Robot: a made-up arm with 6 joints.
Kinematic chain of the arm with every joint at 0, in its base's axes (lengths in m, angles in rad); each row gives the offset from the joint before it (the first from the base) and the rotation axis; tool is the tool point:
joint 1: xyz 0 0 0.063 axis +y
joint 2: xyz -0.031 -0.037 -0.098 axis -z
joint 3: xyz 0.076 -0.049 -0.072 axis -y
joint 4: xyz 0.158 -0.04 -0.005 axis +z
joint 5: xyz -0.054 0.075 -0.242 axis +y
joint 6: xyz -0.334 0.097 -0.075 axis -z
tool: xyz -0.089 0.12 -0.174
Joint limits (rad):
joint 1: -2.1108..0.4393
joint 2: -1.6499..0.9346
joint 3: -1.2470..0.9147
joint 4: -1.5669..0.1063
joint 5: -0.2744..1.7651
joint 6: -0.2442..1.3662
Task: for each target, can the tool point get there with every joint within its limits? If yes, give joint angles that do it. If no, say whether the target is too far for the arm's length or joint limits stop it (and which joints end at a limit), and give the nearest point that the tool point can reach.
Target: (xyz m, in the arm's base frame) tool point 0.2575 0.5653 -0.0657
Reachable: yes | joints -1.5447 -0.7215 0.2884 -1.1451 0.7339 0.1260
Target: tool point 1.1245 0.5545 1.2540
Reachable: no: too far | nearest point 0.6316 0.3046 0.7248 | short by 0.765 m
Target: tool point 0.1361 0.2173 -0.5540
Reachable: yes | joints -0.7037 -0.2398 0.0412 -0.2070 0.2695 0.0783
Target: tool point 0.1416 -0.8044 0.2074
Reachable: no: joint limits stop it (at a limit: joint 1, joint 2, joint 4, joint 5, joint 6) | nearest point 0.2226 -0.6420 0.0619 | short by 0.233 m
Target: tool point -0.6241 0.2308 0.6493
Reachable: no: joint limits stop it (at a limit: joint 1, joint 3, joint 4) | nearest point -0.3687 0.1747 0.5936 | short by 0.267 m
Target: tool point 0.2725 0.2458 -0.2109
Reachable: yes | joints -1.3905 -0.5350 0.2722 -0.3257 1.0650 0.9559
